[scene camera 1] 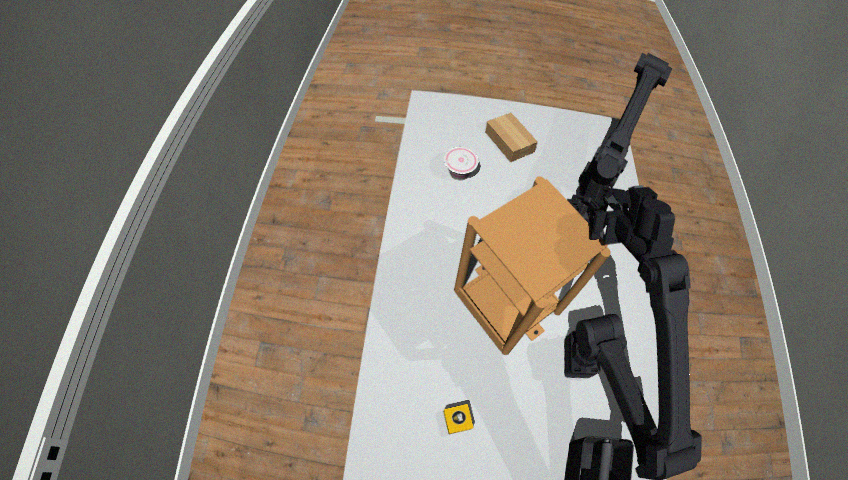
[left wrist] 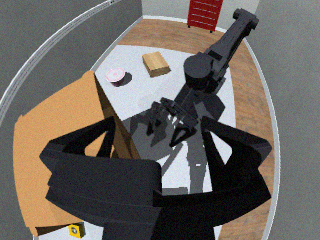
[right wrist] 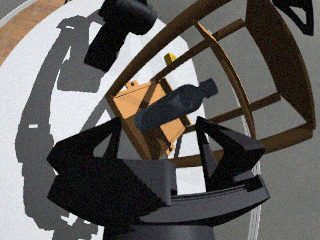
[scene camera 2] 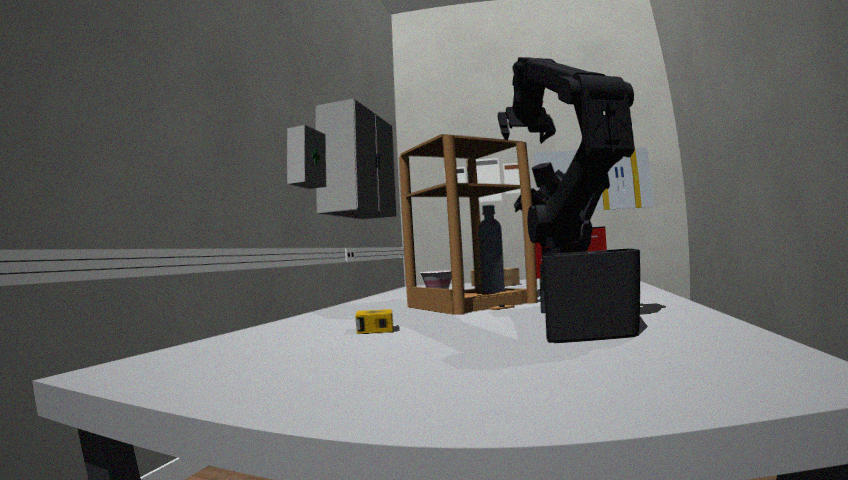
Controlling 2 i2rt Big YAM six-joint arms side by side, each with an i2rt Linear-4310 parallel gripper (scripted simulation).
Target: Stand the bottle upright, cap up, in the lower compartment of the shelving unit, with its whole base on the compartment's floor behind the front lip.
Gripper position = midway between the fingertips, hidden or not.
Observation:
In view: my left gripper (scene camera 2: 523, 141), my right gripper (right wrist: 158, 121), a dark blue-grey bottle (scene camera 2: 490, 235), a yellow box-shaped object (scene camera 2: 369, 321) and a white-and-pink lidded bowl (scene camera 1: 460, 161).
The dark blue-grey bottle also shows in the right wrist view (right wrist: 186, 99). My left gripper also shows in scene camera 1 (scene camera 1: 605, 207) and in the left wrist view (left wrist: 158, 120). My right gripper shows as well in the left wrist view (left wrist: 159, 141).

